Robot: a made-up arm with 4 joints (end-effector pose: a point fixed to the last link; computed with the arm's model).
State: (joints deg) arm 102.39 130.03 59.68 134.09
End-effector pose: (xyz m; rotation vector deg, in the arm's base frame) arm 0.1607 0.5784 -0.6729 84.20 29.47 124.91
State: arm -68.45 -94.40 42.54 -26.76
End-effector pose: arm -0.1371 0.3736 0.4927 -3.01 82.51 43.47
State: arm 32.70 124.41 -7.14 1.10
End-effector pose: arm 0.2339 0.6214 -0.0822 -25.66 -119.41 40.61
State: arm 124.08 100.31 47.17 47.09
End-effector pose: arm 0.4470 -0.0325 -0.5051 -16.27 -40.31 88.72
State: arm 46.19 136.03 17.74 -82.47
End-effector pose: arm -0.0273 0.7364 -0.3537 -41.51 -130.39 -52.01
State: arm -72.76 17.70 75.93 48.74
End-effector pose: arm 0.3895 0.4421 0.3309 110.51 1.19 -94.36
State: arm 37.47 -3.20 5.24 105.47
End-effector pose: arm 0.1323 0.2916 -0.8518 67.79 -4.19 -4.98
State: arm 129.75 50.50 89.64 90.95
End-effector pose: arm 0.6835 -0.2757 -0.1451 8.98 -62.74 64.38
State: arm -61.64 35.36 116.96 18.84
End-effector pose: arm 0.3377 0.2904 0.2101 82.61 23.62 -129.49
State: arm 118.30 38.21 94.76 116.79
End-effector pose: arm 0.7275 -0.2834 -0.1237 30.34 -67.10 67.62
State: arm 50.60 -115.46 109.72 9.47
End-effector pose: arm -0.2773 0.1933 -0.1412 -132.21 35.50 -108.80
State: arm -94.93 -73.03 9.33 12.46
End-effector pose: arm -0.2138 0.1252 0.6461 84.99 67.38 47.08
